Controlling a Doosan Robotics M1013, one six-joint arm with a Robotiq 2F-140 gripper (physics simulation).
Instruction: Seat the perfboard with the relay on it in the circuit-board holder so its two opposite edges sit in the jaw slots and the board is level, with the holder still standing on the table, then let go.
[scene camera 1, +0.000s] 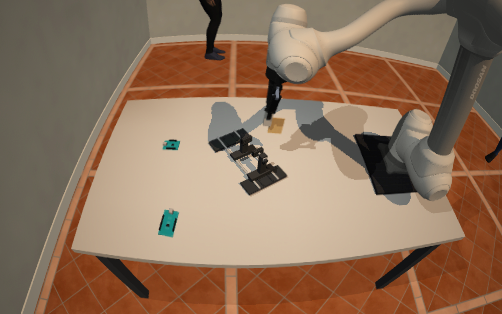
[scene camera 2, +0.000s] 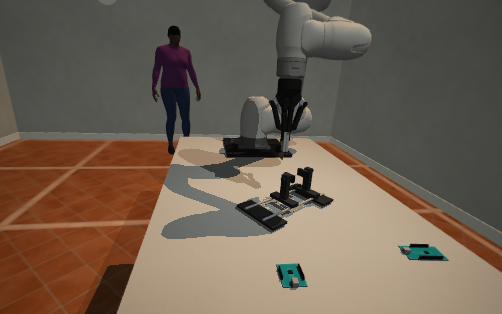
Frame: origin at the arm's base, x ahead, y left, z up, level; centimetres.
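Seen in the pictures: gripper, fingertip midpoint: (scene camera 1: 266, 124) (scene camera 2: 284, 150); arm's base at its link origin: (scene camera 1: 397, 159) (scene camera 2: 253, 144).
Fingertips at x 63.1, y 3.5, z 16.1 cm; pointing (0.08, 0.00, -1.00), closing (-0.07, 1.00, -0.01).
Pixels of each thing's top centre, then the offset from my fingertips to it. Level surfaces: height alone.
- perfboard at its top centre: (scene camera 1: 276, 115) (scene camera 2: 279, 138) dx -3.3, dy -1.2, dz +3.3 cm
- black circuit-board holder at its top centre: (scene camera 2: 290, 173) (scene camera 1: 247, 138) dx +6.3, dy +1.1, dz -5.8 cm
- table at its surface level: dz -17.5 cm
The perfboard (scene camera 1: 276, 125) is a small tan square at the fingertips, behind and to the right of the holder in the scene camera 1 view. In the scene camera 2 view it is nearly edge-on, a thin dark sliver under the fingertips; the relay cannot be made out. My gripper (scene camera 1: 268, 121) (scene camera 2: 285, 149) points down and is shut on the perfboard, apparently above the table and on the robot's side of the holder. The black circuit-board holder (scene camera 1: 263, 181) (scene camera 2: 285, 188) stands on the table, with two upright jaw posts on light rails between end feet. No board shows between its jaws.
Two teal circuit boards lie on the table (scene camera 1: 320, 225) (scene camera 2: 200, 280): one (scene camera 1: 171, 145) (scene camera 2: 425, 252) and another (scene camera 1: 168, 223) (scene camera 2: 290, 275). The robot base stands on a black plate (scene camera 1: 372, 170) (scene camera 2: 232, 148) at the table's far end. A person (scene camera 2: 175, 70) stands beyond the table.
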